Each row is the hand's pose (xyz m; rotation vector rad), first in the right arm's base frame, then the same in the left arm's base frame.
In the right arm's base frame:
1: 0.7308 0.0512 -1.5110 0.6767 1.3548 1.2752
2: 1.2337 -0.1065 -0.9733 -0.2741 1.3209 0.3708
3: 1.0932 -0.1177 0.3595 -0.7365 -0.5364 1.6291
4: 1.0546 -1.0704 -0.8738 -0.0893 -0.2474 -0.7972
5: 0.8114 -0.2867 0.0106 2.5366 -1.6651 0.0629
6: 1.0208 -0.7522 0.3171 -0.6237 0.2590 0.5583
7: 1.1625 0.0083 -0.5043 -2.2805 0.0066 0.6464
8: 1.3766 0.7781 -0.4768 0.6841 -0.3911 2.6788
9: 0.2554 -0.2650 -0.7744 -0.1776 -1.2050 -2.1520
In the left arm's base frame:
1: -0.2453 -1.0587 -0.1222 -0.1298 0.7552 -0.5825
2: 0.0037 -0.5986 0.4193 -0.7162 0.6855 -1.6721
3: 0.4176 0.6739 0.3440 -2.1479 0.8379 0.3596
4: -0.8509 -0.1736 0.6645 -1.5629 -1.4563 -1.6127
5: 0.0415 0.4517 0.1468 0.3231 -1.7419 1.3842
6: -0.1662 0.8447 0.5428 -1.8574 0.3752 -1.1454
7: 0.2424 -0.1838 0.3233 2.1097 -1.3710 0.7803
8: 0.9902 -0.4362 0.1957 -0.6742 0.8353 1.2662
9: -0.4322 -0.1873 -0.3947 0.6546 2.0868 0.7984

